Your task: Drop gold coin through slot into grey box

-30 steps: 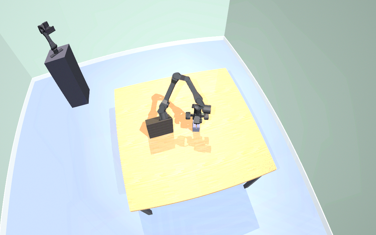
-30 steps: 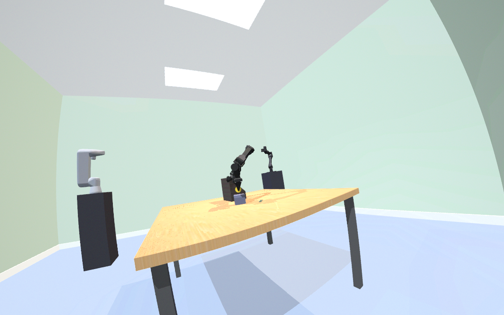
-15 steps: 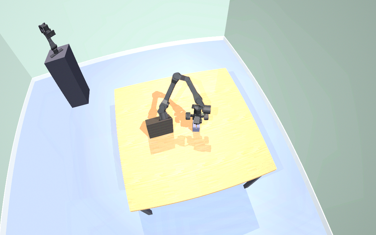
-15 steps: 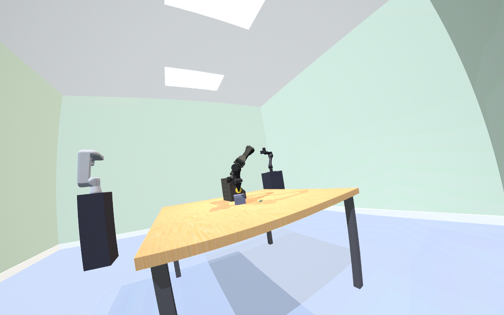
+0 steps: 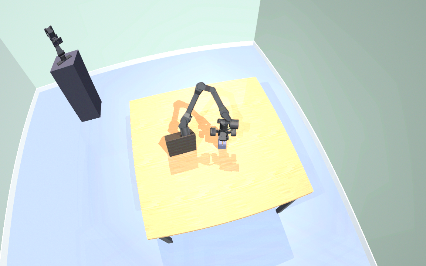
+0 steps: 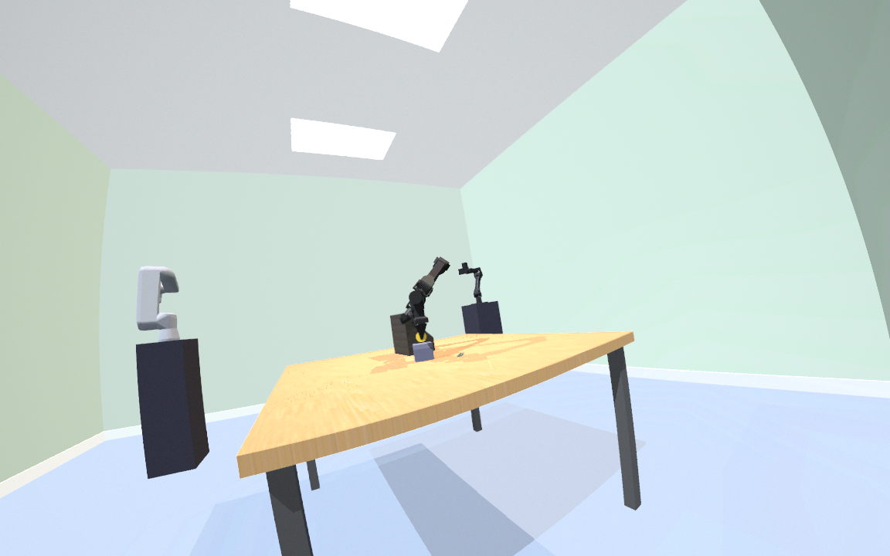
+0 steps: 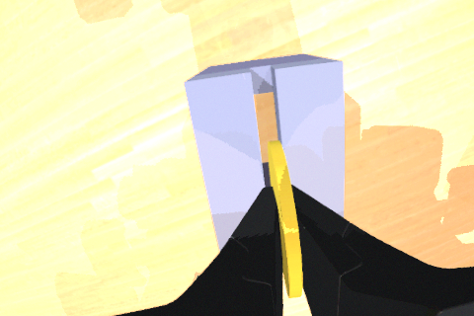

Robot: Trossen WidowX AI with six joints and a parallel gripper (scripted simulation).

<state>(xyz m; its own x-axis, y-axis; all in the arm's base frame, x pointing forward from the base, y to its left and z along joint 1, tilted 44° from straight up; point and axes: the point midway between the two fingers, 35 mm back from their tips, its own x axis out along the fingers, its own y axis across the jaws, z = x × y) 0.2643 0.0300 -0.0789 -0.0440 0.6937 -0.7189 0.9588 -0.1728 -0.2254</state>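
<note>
Right now my gripper tip is 10 mm below the thin gold coin.
</note>
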